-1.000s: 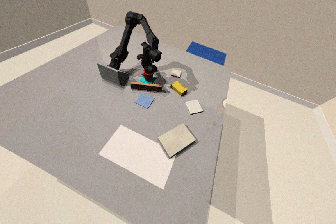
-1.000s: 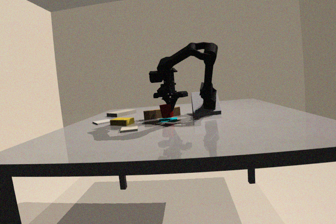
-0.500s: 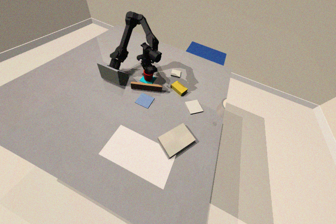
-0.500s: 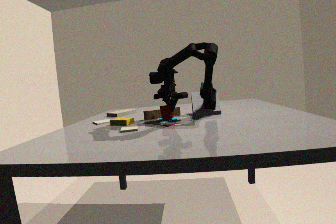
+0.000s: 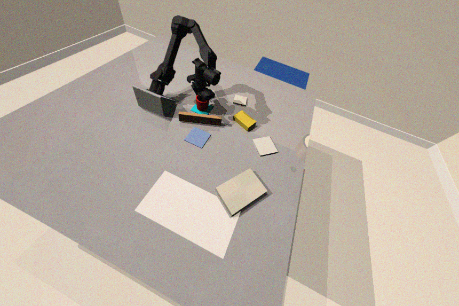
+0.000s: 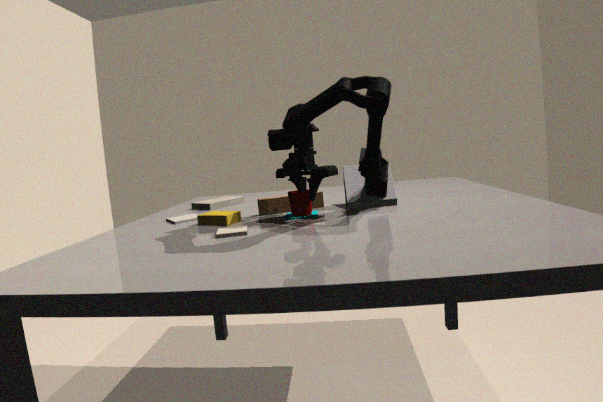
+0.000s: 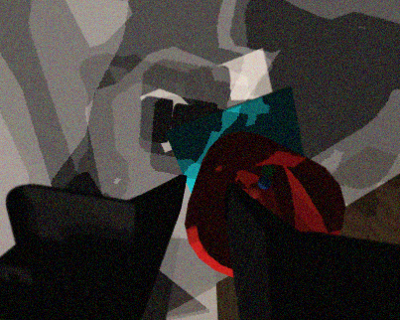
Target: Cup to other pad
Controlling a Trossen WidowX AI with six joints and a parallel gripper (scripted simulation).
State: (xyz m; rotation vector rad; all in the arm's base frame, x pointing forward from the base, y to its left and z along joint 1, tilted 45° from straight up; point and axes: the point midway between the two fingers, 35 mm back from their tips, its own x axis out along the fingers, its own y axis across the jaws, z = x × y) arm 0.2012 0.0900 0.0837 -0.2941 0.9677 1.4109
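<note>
My gripper tip is 3 cm short of the red cup, 1 cm to the left of it and 1 cm above it. Round my gripper tip: wooden bar 8 cm ahead, 10 cm to the right, 3 cm below; cyan pad 3 cm ahead, 1 cm to the right, 5 cm below; blue marble 4 cm ahead, 2 cm to the right, 3 cm below.
</note>
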